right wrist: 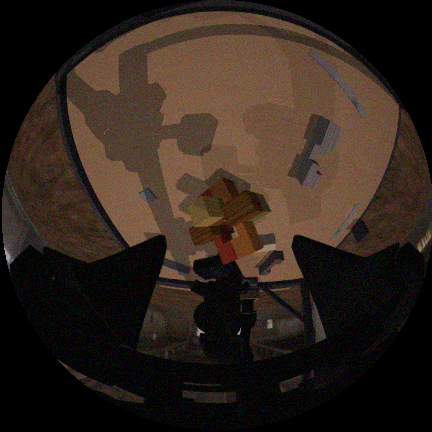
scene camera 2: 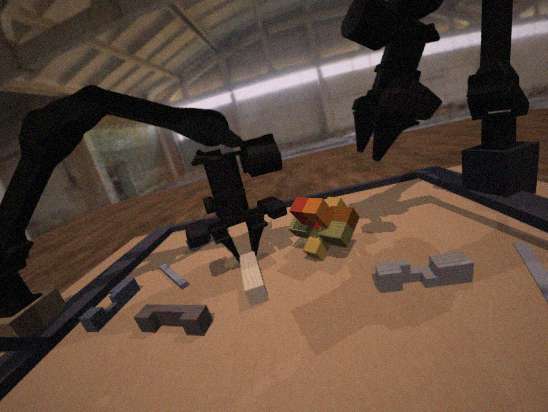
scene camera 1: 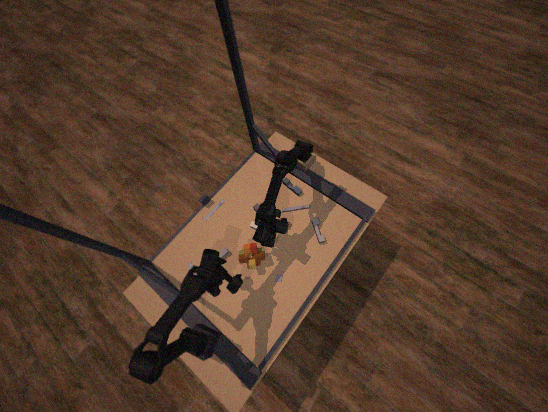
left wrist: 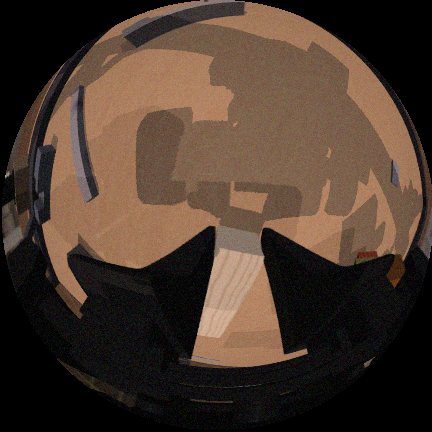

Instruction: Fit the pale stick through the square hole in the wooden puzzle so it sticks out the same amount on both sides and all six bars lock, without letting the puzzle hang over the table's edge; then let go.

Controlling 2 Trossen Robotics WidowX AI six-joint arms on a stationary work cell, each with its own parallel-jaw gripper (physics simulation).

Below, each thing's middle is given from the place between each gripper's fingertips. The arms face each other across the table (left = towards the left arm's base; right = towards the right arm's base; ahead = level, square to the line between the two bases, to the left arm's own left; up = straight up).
Scene:
Now: right hand 20 mm past the pale stick (scene camera 2: 254,288), 250 mm to the right of it and 150 mm above it.
Right now my left hand is 60 mm past the pale stick and 10 mm to the left of it.

